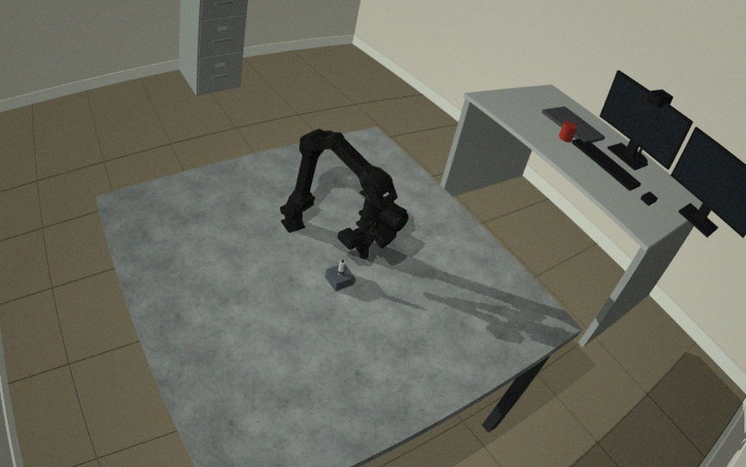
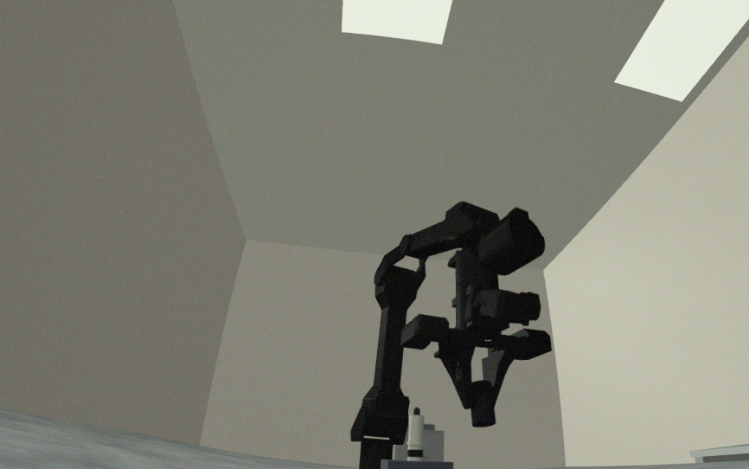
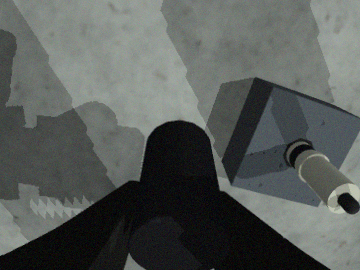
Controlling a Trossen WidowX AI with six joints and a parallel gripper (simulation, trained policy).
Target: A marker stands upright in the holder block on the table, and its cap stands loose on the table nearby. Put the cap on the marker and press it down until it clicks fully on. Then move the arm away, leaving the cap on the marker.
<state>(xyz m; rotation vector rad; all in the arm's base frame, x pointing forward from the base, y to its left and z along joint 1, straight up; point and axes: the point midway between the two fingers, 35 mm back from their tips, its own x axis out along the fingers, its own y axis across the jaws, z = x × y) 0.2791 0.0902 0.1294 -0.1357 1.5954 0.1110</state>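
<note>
My gripper tip is 10 mm short of the white marker, 80 mm to the left of it and 20 mm above it. Round my gripper tip: black cap: 10 mm ahead, 10 mm above.
</note>
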